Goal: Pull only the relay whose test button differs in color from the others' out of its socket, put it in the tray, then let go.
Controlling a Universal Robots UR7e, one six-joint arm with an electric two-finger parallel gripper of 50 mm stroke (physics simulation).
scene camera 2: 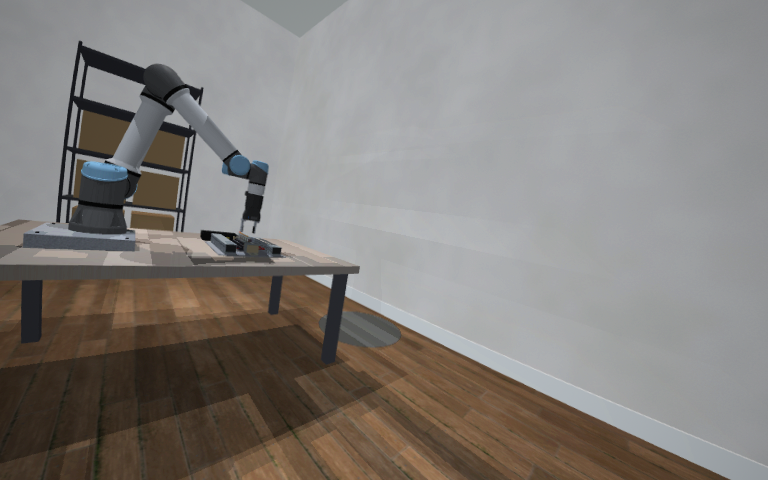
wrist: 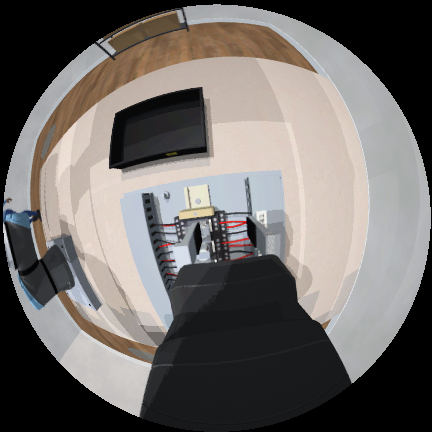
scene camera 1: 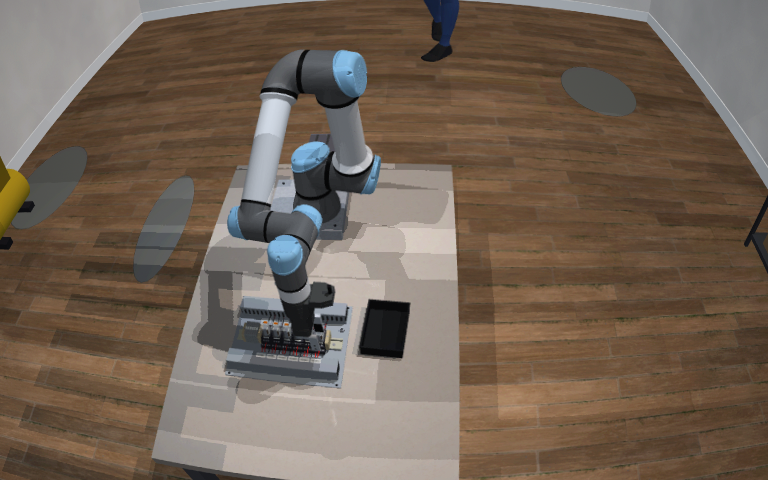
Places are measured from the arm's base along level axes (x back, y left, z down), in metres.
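Pixels of known places: gripper, fingertip midpoint: [scene camera 2: 247, 232] [wrist: 223, 228] [scene camera 1: 318, 340]; arm's base, link origin: [scene camera 2: 98, 230] [wrist: 62, 266] [scene camera 1: 316, 208].
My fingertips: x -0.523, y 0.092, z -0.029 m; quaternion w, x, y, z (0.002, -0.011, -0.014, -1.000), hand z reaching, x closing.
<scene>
Ahead of a thing's pixels: the offset from my fingertips to its top centre. "*": to the spot under its first point.
My gripper [scene camera 1: 308, 338] [scene camera 2: 248, 230] [wrist: 223, 228] is open and empty, pointing down over the tray-side end of the relay row. In the wrist view its fingers stand on either side of the end relay @(dy -0.003, dx +0.031, dz -0.004 m) [wrist: 206, 231], whose clear casing partly shows between them; I cannot tell whether they touch it. Relays with orange test buttons @(dy -0.121, dx +0.033, dz -0.002 m) [scene camera 1: 275, 333] stand in their sockets at the other end in scene camera 1. The left finger hides the end relay's button in the wrist view, so its colour cannot be seen. The black tray @(dy +0.162, dx +0.089, dz +0.032 m) [scene camera 1: 404, 331] [scene camera 2: 210, 233] [wrist: 205, 122] is empty.
The relays sit on a grey panel @(* dy +0.056, dx +0.007, dz +0.064 m) [scene camera 1: 342, 353] [wrist: 270, 195] with slotted wire ducts [scene camera 1: 294, 366] [wrist: 150, 215] along both sides. A yellowish end block @(dy +0.016, dx +0.033, dz +0.027 m) [wrist: 197, 213] borders the row. Red and black wires @(* dy -0.045, dx -0.019, dz +0.064 m) [wrist: 237, 243] run beside the sockets. The tray stands beside the panel.
</scene>
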